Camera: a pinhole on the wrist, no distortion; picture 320 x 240 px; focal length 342.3 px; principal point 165.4 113.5 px. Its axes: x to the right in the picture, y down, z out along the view. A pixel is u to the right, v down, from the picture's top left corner.
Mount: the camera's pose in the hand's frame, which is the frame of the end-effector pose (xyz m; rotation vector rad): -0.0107 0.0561 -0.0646 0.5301 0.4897 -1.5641
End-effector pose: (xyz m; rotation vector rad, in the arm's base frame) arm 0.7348 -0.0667 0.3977 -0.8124 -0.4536 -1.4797
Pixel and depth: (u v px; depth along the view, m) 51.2 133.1 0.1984
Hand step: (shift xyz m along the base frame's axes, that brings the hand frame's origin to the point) 0.0165 0.1000 0.0880
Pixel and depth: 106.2 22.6 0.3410
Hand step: -0.0528 0.2607 0.1001
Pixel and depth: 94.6 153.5 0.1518
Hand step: 0.0049 0.0537 0.0542
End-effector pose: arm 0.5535 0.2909 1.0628 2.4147 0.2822 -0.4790
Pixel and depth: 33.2 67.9 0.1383
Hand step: -0.0450 -0.0650 -0.0336
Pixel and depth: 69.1 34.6 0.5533
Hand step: -0.3114 -0.2018 -0.3575
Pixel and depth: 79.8 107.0 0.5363
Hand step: -0.2026 -0.1655 -0.3943
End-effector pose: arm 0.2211 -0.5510 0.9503 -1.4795 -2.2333 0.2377
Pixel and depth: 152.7 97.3 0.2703
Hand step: -0.1414 -0.0551 -0.1110
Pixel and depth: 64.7 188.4 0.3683
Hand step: -0.2230 0.0492 -0.2133
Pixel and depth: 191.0 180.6 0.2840
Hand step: -0.1904 -0.0108 -0.0724
